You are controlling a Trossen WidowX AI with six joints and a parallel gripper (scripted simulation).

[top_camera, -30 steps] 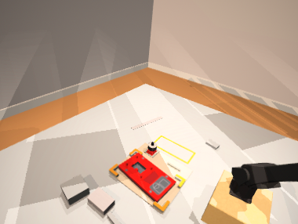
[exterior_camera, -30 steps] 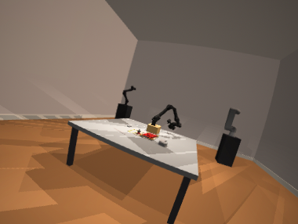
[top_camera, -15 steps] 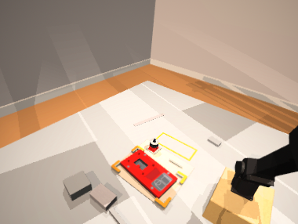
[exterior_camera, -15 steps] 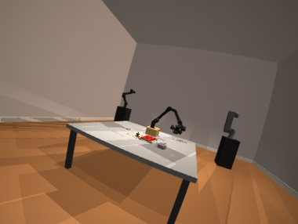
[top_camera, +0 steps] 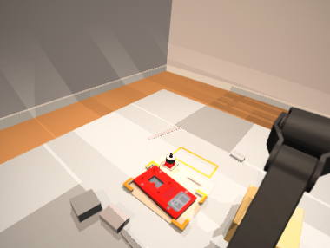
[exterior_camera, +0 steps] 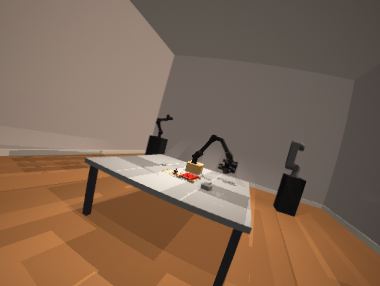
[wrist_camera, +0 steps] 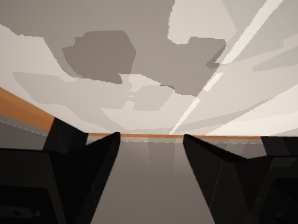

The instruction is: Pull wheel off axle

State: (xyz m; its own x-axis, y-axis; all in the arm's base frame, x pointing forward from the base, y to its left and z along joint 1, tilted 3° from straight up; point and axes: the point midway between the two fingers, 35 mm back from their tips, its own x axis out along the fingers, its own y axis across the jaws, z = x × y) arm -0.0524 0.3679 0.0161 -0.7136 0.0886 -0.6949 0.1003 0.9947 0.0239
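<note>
Now: gripper tip 44 cm short of the black wheel, 43 cm to the left of it and 6 cm above it. Also, from my gripper tip: white block: 66 cm to the right, 23 cm ahead, 9 cm below; then thin ruler strip: 61 cm to the right, 58 cm ahead, 9 cm below.
</note>
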